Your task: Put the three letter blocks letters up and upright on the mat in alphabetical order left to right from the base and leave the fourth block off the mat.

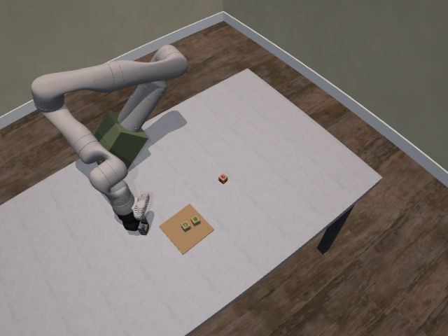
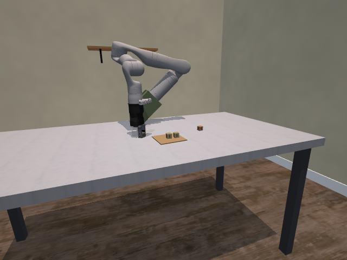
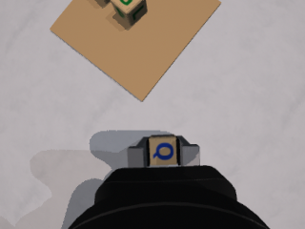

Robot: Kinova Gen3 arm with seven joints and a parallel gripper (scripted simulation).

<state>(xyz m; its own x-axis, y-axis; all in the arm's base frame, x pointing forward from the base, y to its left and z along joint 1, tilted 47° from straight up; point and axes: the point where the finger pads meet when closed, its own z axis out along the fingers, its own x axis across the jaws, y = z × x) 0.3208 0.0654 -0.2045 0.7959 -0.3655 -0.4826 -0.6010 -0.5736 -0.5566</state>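
The tan mat lies 7 cm ahead of my hand, 13 cm to the left of it and 2 cm below it.
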